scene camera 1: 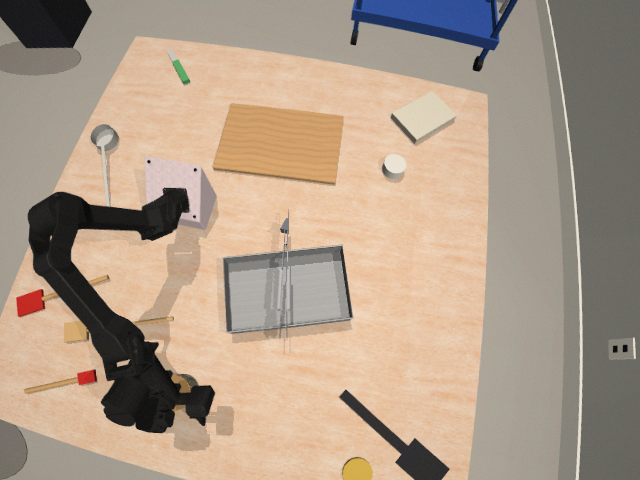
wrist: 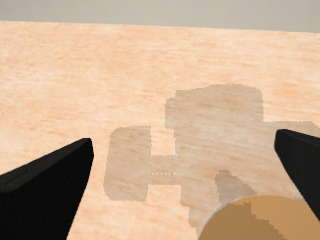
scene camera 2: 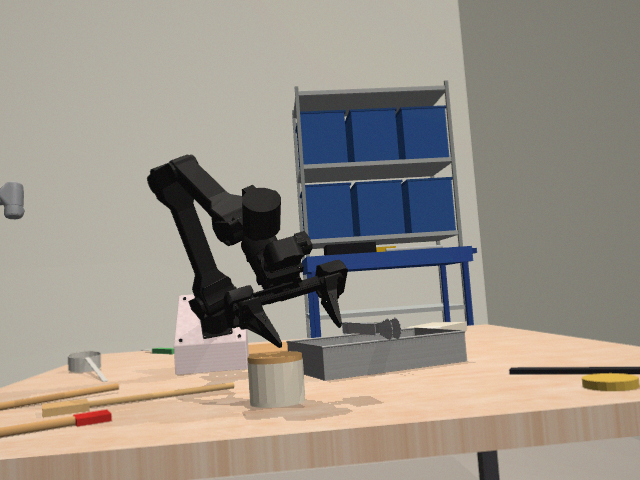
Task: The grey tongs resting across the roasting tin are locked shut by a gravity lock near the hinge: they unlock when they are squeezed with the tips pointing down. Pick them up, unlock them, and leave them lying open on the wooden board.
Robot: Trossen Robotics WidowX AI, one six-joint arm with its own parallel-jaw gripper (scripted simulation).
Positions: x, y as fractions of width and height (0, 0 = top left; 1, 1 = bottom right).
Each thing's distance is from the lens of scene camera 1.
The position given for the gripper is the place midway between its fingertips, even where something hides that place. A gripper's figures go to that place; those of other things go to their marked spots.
gripper (scene camera 1: 0.29, 0.88): 86 cm
cream box (scene camera 1: 0.66, 0.24): 118 cm
wooden board (scene camera 1: 0.44, 0.30): 107 cm
roasting tin (scene camera 1: 0.50, 0.61): 91 cm
The marked spots on the wooden board and the roasting tin are 46 cm apart.
